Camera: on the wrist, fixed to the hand. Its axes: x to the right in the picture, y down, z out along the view.
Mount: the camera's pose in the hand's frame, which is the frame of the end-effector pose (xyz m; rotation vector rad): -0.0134 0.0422 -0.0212 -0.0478 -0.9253 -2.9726
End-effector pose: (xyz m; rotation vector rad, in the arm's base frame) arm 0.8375 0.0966 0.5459 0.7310 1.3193 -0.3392
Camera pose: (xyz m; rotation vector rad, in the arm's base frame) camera 0.8442 0.1392 0.5694 -1.8951 0.3455 -2.3644
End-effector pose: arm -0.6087 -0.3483 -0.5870 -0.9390 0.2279 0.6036
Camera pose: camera -0.6424 -0.3520 -0.6225 -0.0983 -1.7896 -1.7597
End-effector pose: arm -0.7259 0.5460 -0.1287 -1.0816 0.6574 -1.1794
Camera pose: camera -0.7315 0.5524 -0.1771 1.1265 1.6007 1.2115
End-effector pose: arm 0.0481 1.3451 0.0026 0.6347 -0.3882 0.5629
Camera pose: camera 0.0159 1.3820 -0.0011 0.6908 0.0550 -2.6062
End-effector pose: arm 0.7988 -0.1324 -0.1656 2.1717 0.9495 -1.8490
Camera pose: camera 0.8387 -0.1605 -0.1603 1.1567 -1.6632 0.6893
